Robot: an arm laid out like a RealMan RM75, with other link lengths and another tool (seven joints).
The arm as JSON. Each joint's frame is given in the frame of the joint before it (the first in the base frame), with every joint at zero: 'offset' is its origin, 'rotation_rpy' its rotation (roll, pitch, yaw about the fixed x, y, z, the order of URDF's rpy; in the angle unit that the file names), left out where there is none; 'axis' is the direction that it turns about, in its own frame. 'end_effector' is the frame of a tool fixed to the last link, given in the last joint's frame.
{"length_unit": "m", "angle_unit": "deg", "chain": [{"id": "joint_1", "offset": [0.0, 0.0, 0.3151], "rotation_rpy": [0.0, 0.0, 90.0], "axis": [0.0, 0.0, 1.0]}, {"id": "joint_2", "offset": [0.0, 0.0, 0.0], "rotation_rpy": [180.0, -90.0, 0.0], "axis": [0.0, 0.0, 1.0]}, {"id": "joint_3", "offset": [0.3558, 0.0, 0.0], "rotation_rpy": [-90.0, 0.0, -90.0], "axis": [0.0, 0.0, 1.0]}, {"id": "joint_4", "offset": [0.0, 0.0, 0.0], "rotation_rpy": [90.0, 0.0, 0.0], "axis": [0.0, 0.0, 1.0]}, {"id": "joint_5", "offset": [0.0, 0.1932, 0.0], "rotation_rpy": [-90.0, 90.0, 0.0], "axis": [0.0, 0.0, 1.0]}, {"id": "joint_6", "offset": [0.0, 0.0, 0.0], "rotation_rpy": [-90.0, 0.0, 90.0], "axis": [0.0, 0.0, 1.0]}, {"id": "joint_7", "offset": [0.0, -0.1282, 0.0], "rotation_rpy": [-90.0, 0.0, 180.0], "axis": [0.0, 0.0, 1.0]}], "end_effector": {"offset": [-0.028, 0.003, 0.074], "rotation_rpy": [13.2, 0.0, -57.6]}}
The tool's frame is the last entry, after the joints.
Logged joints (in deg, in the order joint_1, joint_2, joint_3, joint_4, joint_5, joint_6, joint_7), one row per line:
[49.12, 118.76, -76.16, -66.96, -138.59, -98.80, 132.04]
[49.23, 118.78, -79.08, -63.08, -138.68, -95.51, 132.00]
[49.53, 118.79, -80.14, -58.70, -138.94, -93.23, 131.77]
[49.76, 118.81, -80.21, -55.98, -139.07, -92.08, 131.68]
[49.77, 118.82, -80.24, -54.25, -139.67, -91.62, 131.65]
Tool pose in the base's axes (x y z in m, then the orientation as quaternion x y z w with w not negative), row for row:
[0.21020, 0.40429, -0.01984, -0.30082, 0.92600, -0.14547, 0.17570]
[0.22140, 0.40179, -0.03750, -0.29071, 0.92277, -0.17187, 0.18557]
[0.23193, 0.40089, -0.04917, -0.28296, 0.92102, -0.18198, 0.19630]
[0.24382, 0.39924, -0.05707, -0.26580, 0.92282, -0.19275, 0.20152]
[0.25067, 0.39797, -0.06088, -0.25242, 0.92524, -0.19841, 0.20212]
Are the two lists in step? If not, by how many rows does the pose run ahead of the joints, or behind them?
The pose runs 1 row behind the joints: the pose in row i belongs to the joints in row i - 1.
